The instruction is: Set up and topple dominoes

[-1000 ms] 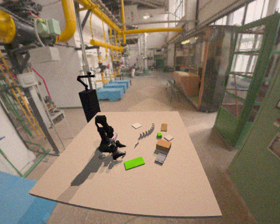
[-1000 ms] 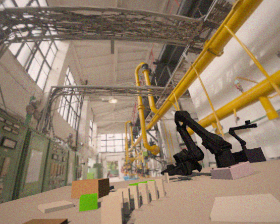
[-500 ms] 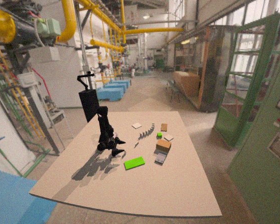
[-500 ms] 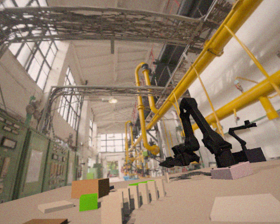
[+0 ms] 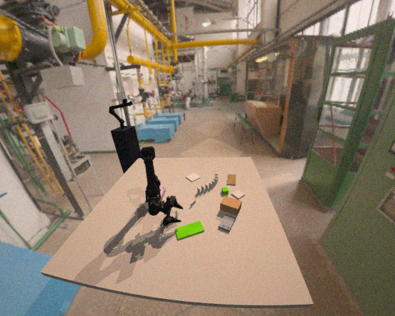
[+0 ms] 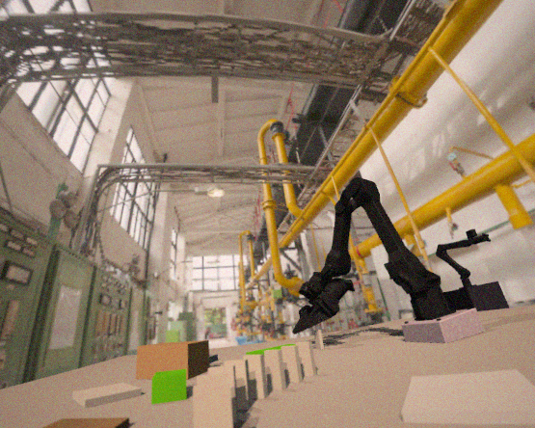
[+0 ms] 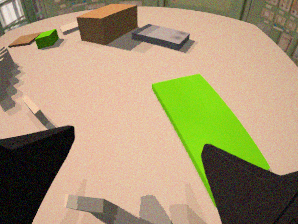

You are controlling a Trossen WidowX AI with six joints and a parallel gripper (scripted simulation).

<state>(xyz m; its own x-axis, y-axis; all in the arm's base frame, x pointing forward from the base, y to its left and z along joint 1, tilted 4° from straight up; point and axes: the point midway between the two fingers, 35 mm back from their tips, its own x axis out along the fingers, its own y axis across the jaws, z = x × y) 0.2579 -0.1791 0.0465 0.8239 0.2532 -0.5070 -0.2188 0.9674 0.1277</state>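
The flat green block is 6 cm ahead of my gripper tip, 6 cm to the right of it and 5 cm below it. Also, from my gripper tip: grey slab 27 cm ahead, 4 cm to the left, 4 cm below; then green cube 22 cm ahead, 33 cm to the left, 4 cm below; then brown box 28 cm ahead, 17 cm to the left, 2 cm below.
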